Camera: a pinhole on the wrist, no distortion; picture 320 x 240 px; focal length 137.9 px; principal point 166.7 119.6 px. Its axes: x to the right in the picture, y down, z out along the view. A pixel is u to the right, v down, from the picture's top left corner.
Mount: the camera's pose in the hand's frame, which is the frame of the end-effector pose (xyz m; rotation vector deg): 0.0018 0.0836 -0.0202 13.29 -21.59 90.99
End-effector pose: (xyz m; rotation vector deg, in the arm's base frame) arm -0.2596 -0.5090 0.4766 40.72 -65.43 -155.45
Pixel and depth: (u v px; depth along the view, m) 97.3 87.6 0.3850
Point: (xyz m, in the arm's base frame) -0.4288 -0.1832 0.4472
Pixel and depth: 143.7 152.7 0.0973
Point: -0.2650 -0.4837 0.5464
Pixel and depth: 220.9 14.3 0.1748
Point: -0.4518 -0.4848 0.6006
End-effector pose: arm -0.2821 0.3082 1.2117 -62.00 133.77 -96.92
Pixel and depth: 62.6 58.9 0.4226
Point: -0.1109 -0.0609 1.4770
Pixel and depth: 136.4 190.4 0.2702
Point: -0.0439 0.2278 1.1480
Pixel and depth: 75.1 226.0 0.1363
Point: -0.1468 0.3120 1.1966
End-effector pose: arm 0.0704 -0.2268 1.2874 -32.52 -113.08 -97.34
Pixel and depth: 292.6 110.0 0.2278
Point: 0.1707 0.0674 1.3983
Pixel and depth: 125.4 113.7 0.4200
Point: -0.0630 0.0635 1.0922
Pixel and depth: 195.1 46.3 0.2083
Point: 0.0073 -0.0228 1.3558
